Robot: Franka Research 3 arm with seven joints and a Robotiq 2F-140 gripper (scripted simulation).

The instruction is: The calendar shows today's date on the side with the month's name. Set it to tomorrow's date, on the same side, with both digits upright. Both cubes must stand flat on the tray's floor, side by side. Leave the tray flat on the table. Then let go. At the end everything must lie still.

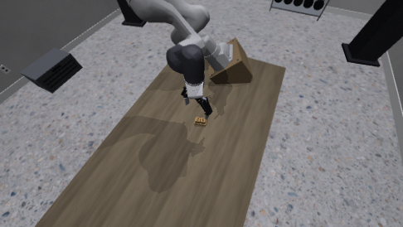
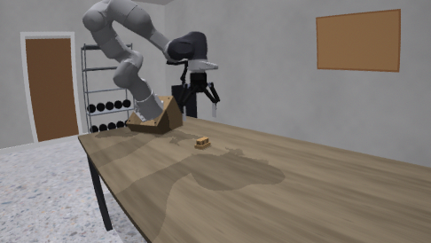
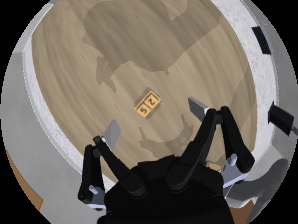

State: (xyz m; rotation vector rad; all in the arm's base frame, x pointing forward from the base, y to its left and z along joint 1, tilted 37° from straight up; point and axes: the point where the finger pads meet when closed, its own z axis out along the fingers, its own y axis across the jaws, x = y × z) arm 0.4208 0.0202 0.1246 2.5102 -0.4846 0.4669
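My hand is 120 mm above the cube. Round my hand: tray (140 mm below, 20 mm to the left).
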